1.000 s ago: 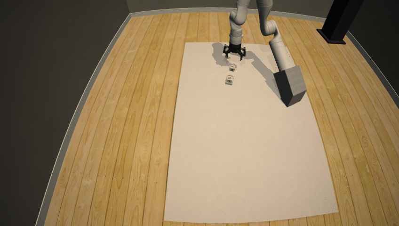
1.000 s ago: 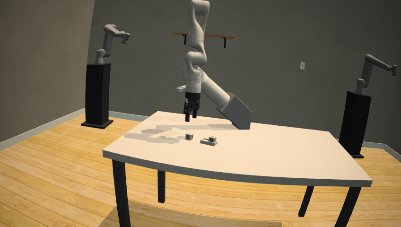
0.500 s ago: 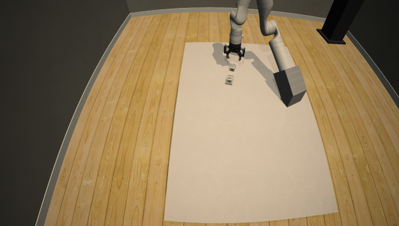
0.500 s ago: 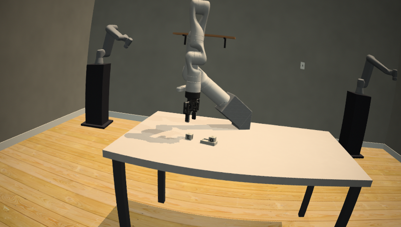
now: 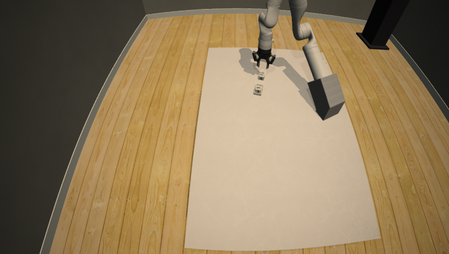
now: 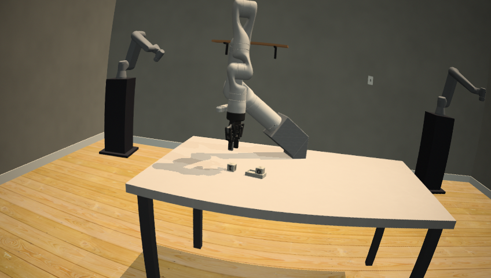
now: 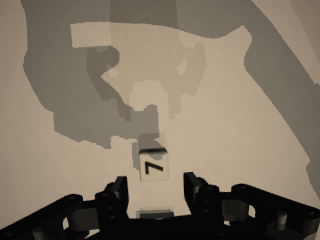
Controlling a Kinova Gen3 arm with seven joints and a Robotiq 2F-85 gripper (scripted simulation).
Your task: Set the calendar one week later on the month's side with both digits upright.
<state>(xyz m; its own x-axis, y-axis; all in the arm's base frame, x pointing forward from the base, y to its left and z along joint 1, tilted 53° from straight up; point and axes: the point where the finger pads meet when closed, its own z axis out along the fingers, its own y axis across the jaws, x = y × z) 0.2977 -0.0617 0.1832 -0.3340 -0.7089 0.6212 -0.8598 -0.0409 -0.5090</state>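
Now: the white digit cube 9 cm below my hand. Round my hand: white calendar tray: 10 cm to the left, 10 cm below, 4 cm ahead.
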